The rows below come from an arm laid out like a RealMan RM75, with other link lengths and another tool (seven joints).
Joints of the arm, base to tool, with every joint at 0 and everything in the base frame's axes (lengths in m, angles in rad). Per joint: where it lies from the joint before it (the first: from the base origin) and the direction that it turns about. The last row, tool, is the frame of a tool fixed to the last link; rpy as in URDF.
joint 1: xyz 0 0 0.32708 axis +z
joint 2: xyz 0 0 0 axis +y
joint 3: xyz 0 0 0.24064 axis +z
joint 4: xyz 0 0 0 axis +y
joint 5: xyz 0 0 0.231 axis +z
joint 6: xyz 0 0 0 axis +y
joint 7: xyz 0 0 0.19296 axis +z
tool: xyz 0.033 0.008 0.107 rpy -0.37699 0 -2.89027
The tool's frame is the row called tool.
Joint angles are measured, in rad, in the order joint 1, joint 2, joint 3, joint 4, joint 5, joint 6, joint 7. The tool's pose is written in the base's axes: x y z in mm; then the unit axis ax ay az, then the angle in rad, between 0 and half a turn. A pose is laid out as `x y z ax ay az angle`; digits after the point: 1 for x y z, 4 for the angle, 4 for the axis.
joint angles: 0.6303, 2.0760, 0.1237, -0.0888, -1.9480, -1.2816, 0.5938
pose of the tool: 236.8 497.0 -14.4 -0.3987 -0.7224 -0.5649 2.4124
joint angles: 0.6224, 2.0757, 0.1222, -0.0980, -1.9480, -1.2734, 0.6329
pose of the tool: 244.1 495.9 -13.4 -0.4169 -0.7153 -0.5608 2.4187
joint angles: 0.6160, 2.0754, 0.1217, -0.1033, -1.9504, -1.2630, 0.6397
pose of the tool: 251.2 495.1 -13.5 -0.4212 -0.7116 -0.5623 2.4334
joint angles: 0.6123, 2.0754, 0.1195, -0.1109, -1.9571, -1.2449, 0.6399
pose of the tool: 259.5 494.9 -15.1 -0.4211 -0.7098 -0.5647 2.4586
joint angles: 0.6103, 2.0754, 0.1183, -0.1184, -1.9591, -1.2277, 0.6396
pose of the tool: 267.0 495.8 -15.1 -0.4212 -0.7067 -0.5685 2.4795
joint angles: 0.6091, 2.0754, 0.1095, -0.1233, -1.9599, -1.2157, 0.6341
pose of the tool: 271.7 495.5 -16.6 -0.4173 -0.7077 -0.5701 2.4980
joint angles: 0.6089, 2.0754, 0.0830, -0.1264, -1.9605, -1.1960, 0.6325
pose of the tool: 276.5 493.7 -22.9 -0.4126 -0.7133 -0.5665 2.5274
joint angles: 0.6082, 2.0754, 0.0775, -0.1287, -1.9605, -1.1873, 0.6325
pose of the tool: 279.6 493.5 -24.0 -0.4121 -0.7133 -0.5669 2.5384
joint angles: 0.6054, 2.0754, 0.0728, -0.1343, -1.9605, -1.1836, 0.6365
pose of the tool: 282.9 492.9 -23.6 -0.4125 -0.7126 -0.5675 2.5462
